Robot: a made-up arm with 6 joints.
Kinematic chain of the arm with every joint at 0, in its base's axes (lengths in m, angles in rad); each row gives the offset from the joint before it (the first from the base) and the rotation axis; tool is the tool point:
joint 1: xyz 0 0 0.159 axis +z
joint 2: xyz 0 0.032 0 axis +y
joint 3: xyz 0 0 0.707 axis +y
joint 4: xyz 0 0 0.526 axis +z
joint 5: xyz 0 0 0 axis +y
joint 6: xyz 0 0 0.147 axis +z
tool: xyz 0 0 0
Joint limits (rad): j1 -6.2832..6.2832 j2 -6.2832..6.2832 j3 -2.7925..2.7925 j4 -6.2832..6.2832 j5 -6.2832..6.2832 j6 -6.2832..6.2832
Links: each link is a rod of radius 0.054 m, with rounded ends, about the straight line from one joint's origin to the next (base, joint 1, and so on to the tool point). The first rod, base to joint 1, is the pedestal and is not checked.
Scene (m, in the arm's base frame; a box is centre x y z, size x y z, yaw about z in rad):
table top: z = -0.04
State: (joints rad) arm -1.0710 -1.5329 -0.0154 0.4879 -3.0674 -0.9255
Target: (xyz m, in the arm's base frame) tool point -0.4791 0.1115 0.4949
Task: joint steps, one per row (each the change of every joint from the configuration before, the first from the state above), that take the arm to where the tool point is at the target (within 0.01 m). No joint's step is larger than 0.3 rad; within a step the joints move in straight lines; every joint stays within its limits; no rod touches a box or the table.
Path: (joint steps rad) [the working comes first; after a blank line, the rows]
Joints at the target: -0.1305 -1.5650 1.9961 0.2684 -3.5703 -0.9255
Straight joint move there: clear.

1: 0.1344 -0.0046 0.2874 -0.0314 -0.0718 0.0000
2: 0.1343 -0.0046 0.2873 -0.0313 -0.0719 0.0000
3: 0.1344 -0.0046 0.2874 -0.0314 -0.0718 0.0000
4: 0.1343 -0.0045 0.2873 -0.0313 -0.0719 0.0000
5: 0.1344 -0.0046 0.2874 -0.0314 -0.0718 0.0000
6: 0.1343 -0.0046 0.2873 -0.0313 -0.0719 0.0000
7: 0.1344 -0.0046 0.2874 -0.0314 -0.0718 0.0000

